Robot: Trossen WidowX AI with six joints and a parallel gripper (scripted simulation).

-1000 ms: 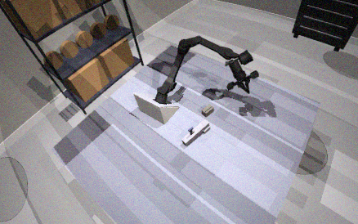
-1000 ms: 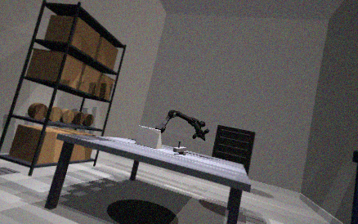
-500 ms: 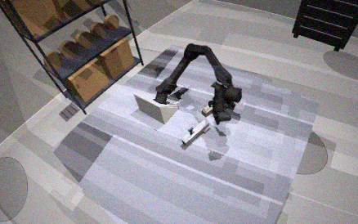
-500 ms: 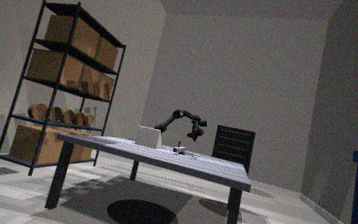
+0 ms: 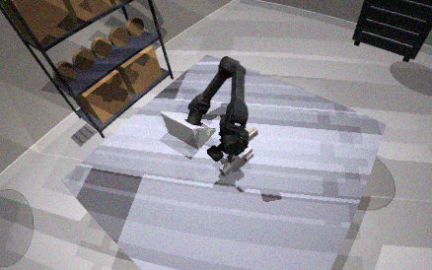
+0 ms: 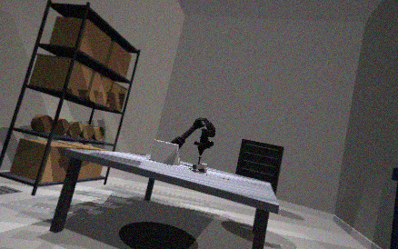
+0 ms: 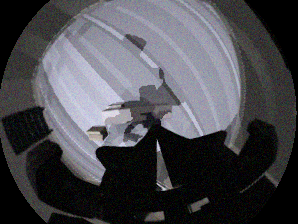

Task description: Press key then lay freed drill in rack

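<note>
Now: gripper tip 40 mm above the dark key and 10 mm to the right of it. From my gripper tip the other things lie so: thin orange drill (80 mm below, 60 mm to the left, 10 mm ahead); light grey block (90 mm below, 40 mm to the left).
</note>
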